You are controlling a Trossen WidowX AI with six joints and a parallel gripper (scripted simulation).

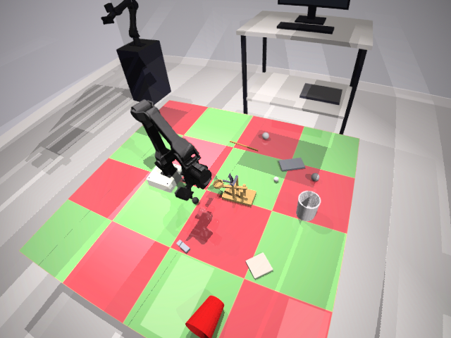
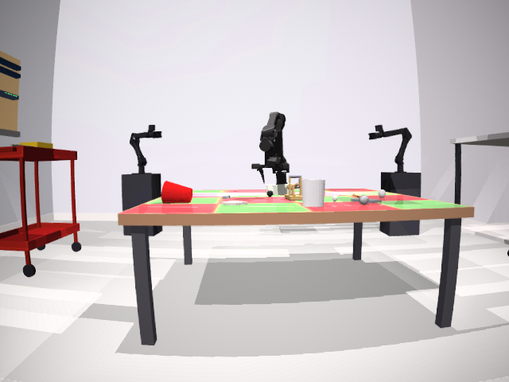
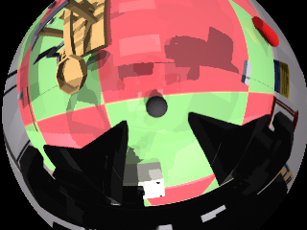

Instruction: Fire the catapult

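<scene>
My gripper tip is 1 cm past the dark ball and 5 cm above it. The rest, counted from my gripper tip: wooden catapult: 12 cm ahead, 13 cm to the left, 1 cm below; then small grey block: 7 cm ahead, 22 cm to the right, 6 cm below; then small white ball: 27 cm ahead, 28 cm to the left, 5 cm below.
</scene>
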